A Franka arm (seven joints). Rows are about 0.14 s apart.
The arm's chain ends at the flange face. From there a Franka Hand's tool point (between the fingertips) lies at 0.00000 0.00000 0.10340 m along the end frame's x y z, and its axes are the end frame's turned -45 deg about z.
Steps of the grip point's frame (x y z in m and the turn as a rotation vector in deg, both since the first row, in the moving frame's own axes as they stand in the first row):
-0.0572 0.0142 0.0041 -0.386 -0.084 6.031
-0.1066 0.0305 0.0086 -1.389 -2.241 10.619
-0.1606 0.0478 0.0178 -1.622 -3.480 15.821
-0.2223 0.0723 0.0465 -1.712 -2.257 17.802
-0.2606 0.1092 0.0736 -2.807 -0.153 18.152
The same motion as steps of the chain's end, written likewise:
-0.0308 0.0499 0.0041 -0.332 0.214 6.031
-0.0523 0.0924 0.0087 -2.567 -0.602 10.619
-0.0765 0.1413 0.0180 -3.608 -1.314 15.821
-0.1046 0.2034 0.0466 -2.807 -0.385 17.802
-0.1098 0.2572 0.0737 -2.093 1.877 18.152

